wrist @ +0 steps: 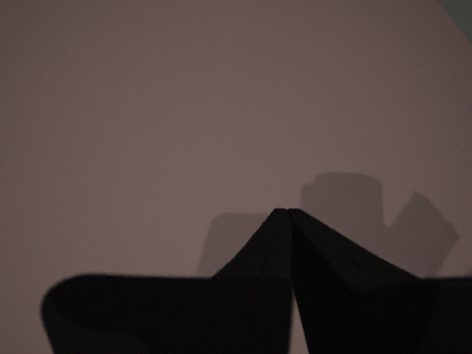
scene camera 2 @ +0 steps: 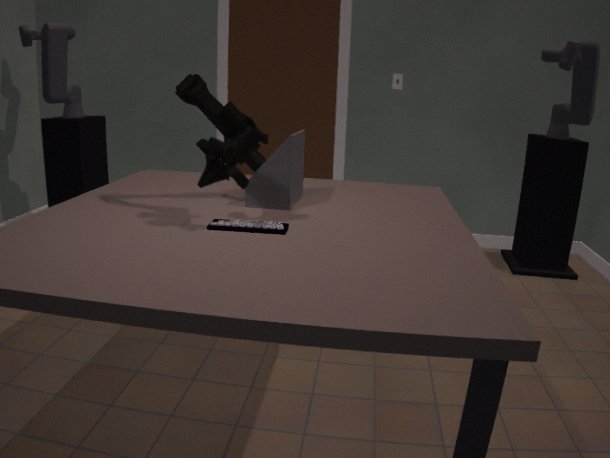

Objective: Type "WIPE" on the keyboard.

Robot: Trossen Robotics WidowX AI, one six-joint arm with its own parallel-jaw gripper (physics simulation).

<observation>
my gripper: wrist; scene camera 2
same spot on my gripper: (scene camera 2: pixel 213 172) = (wrist: pixel 231 277)
</observation>
